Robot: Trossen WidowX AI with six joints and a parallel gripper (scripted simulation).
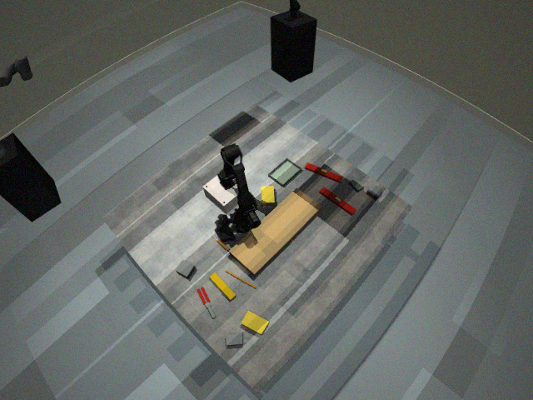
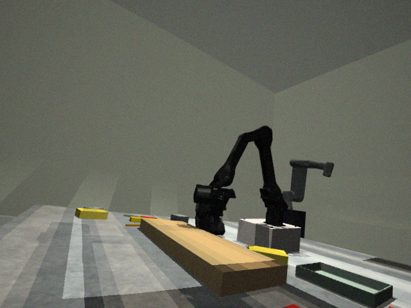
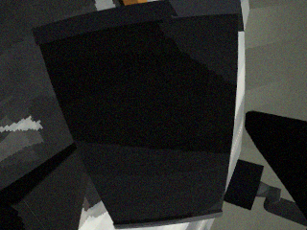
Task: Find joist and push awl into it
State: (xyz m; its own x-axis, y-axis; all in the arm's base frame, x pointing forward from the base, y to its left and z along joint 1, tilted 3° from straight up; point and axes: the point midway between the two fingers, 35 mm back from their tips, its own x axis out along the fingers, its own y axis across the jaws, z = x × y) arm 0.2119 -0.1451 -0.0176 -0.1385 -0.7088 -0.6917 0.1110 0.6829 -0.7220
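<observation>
Right now the stud finder is 20 mm behind my gripper tip, 10 mm to the right of it and 20 mm below it. Also, from my gripper tip: pencil: 250 mm ahead, 80 mm to the right, 40 mm below; awl: 20 mm ahead, 50 mm to the right, 40 mm below; yellow bar: 230 mm ahead, 170 mm to the right, 40 mm below.
</observation>
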